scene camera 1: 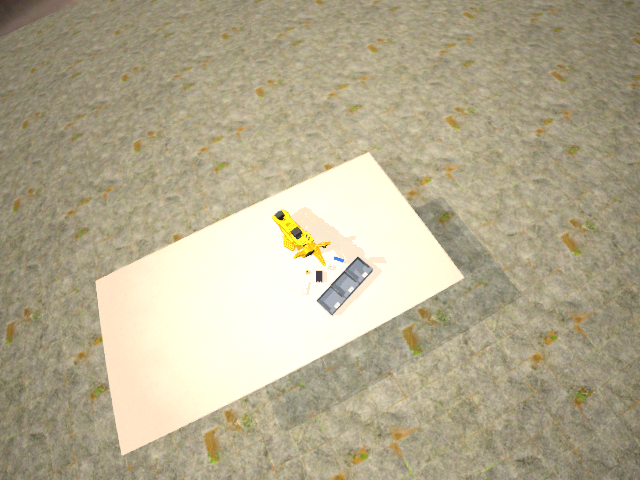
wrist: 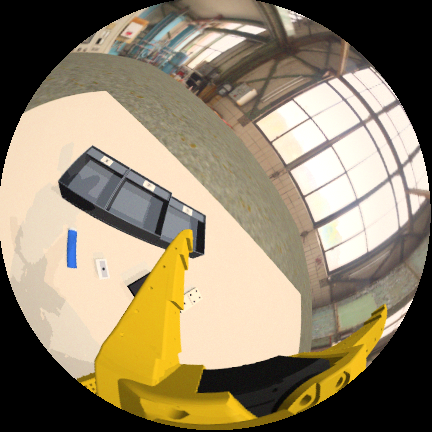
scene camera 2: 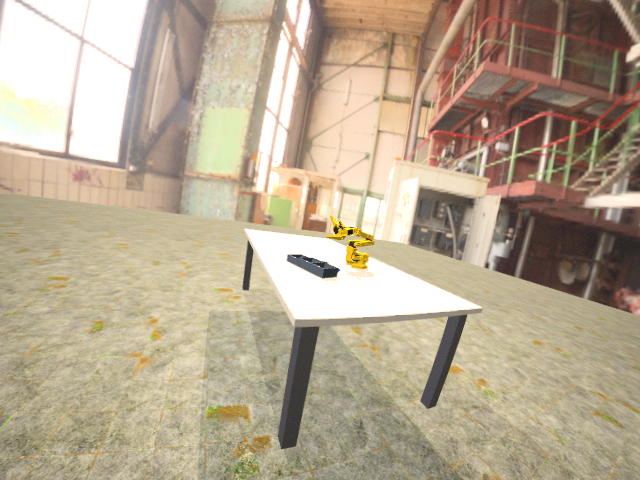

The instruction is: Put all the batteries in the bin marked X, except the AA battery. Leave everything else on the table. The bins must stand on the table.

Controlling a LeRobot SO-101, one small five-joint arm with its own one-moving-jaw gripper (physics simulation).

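Pixels of known places: hand, its tool point: (scene camera 1: 324, 265) (wrist: 191, 237) (scene camera 2: 326, 236); arm's base, origin of its link: (scene camera 2: 353, 266).
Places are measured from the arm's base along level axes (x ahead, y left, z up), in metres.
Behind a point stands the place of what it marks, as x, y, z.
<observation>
My gripper (scene camera 1: 309, 261) (scene camera 2: 329, 227) @[0.203, 0.050, 0.145] (wrist: 285, 272) is wide open and empty, raised above the table beside the small things. A dark grey three-part bin row (scene camera 1: 344, 285) @[0.273, 0.097, 0.007] (scene camera 2: 312, 266) @[0.296, 0.167, 0.029] (wrist: 132, 201) @[0.282, 0.112, 0.007] stands on the table; its small labels are too blurred for me to tell which is X. A blue cylinder, like a battery, (scene camera 1: 338, 259) @[0.161, 0.128, 0.013] (wrist: 72, 249) @[0.161, 0.127, 0.013] lies near the row. A black block (scene camera 1: 318, 276) @[0.190, 0.018, 0.017] (wrist: 138, 285) @[0.183, 0.032, 0.017], perhaps a battery, is partly hidden by the fixed jaw in the wrist view. A tiny yellowish thing (scene camera 1: 308, 271) @[0.147, -0.010, 0.008] lies beside it; its kind is unclear.
A white domino (scene camera 1: 306, 288) @[0.210, -0.049, 0.008] (wrist: 193, 297) @[0.211, -0.060, 0.007] lies near the black block. A small white piece with a dark dot (scene camera 1: 330, 266) @[0.173, 0.083, 0.012] (wrist: 102, 268) @[0.172, 0.082, 0.011] lies between the blue cylinder and the block. The pale table (scene camera 1: 180, 335) @[0.147, -0.612, 0.000] (scene camera 2: 361, 304) @[0.241, 0.470, 0.000] (wrist: 250, 320) @[0.209, -0.263, 0.000] has long edges beyond the bin row and behind the arm.
</observation>
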